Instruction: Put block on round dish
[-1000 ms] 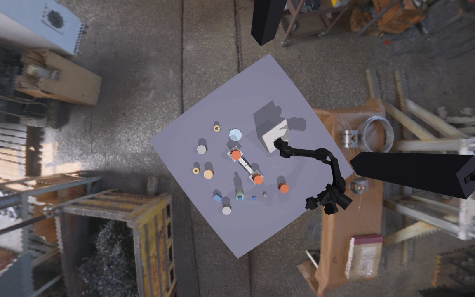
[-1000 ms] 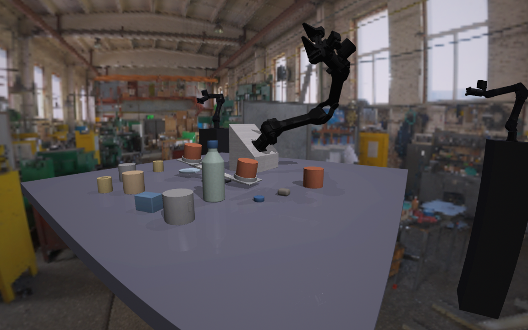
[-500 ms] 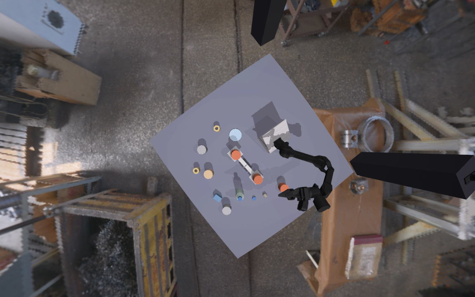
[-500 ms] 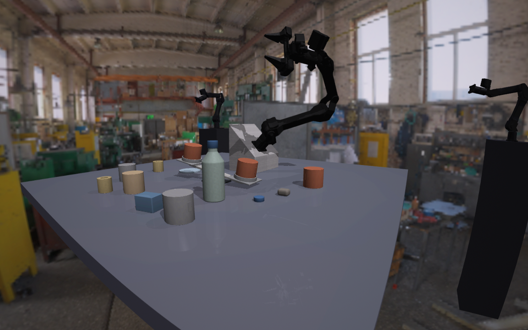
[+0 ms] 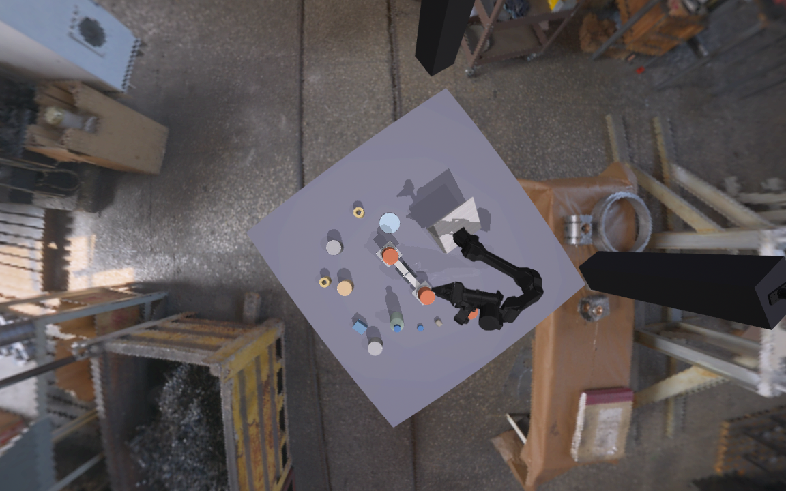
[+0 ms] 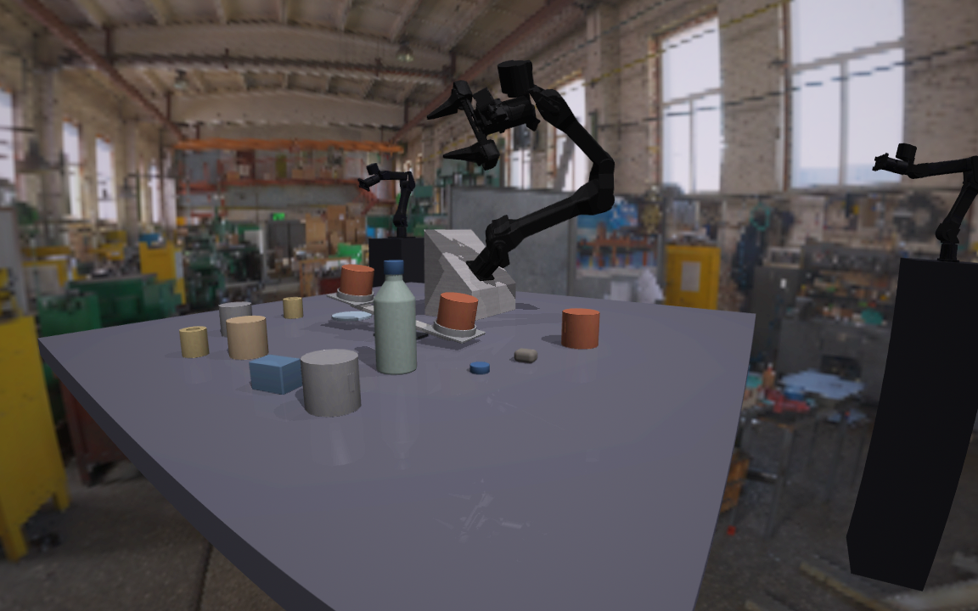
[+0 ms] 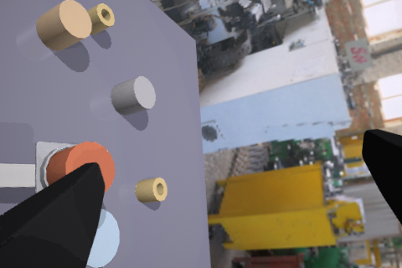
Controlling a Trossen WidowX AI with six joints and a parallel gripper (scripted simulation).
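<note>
The grey block lies 3 cm ahead of my gripper tip, 8 cm to the left of it and 36 cm below it. Also, from my gripper tip: green bottle: 21 cm ahead, 11 cm to the left, 29 cm below; balance: 5 cm ahead, 5 cm to the right, 38 cm below; balance beam: 5 cm ahead, 5 cm to the right, 36 cm below.
</note>
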